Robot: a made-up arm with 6 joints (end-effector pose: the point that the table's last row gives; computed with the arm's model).
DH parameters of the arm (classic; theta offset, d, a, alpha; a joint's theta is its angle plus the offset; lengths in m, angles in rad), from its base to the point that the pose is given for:
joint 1: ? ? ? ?
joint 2: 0.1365 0 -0.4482 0
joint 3: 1.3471 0 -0.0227 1.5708
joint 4: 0 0.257 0 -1.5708
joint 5: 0 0 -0.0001 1.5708
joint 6: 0 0.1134 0 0
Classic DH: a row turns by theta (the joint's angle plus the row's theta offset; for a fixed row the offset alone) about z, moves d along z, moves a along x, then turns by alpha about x.
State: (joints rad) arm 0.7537 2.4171 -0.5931 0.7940 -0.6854 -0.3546
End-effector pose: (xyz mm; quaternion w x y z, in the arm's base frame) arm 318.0 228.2 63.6 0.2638 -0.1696 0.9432 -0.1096
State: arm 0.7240 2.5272 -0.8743 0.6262 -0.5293 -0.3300
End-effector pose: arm 373.6 285.5 18.7 0.2620 -0.2044 0.9427 -0.0291
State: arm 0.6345 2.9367 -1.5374 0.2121 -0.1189 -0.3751
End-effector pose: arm 465.9 339.4 -150.5 0.1841 -0.3799 0.9060 0.0315
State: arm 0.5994 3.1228 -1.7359 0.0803 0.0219 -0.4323
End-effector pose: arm 465.5 318.3 -237.0 0.1233 -0.4545 0.8820 0.0162
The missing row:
joint 1: 0 0.167 0 -1.5708
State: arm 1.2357 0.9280 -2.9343 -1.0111 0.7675 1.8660
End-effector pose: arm -58.7 -371.3 861.9 0.4042 0.3100 0.0113 0.8605
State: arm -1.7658 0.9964 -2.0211 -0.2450 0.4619 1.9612
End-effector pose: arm -10.5 9.9 882.8 0.8968 0.4222 -0.1274 -0.0349
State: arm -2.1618 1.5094 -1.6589 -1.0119 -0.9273 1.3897
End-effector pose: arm -121.6 -319.3 759.0 0.7159 0.2622 0.3933 -0.5138
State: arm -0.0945 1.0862 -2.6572 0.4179 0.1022 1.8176
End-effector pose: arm -196.0 23.3 955.7 0.4804 -0.0054 0.0202 0.8768
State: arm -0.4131 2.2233 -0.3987 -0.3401 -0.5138 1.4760
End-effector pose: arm 312.8 -116.8 119.5 0.1181 0.6930 0.6982 0.1349
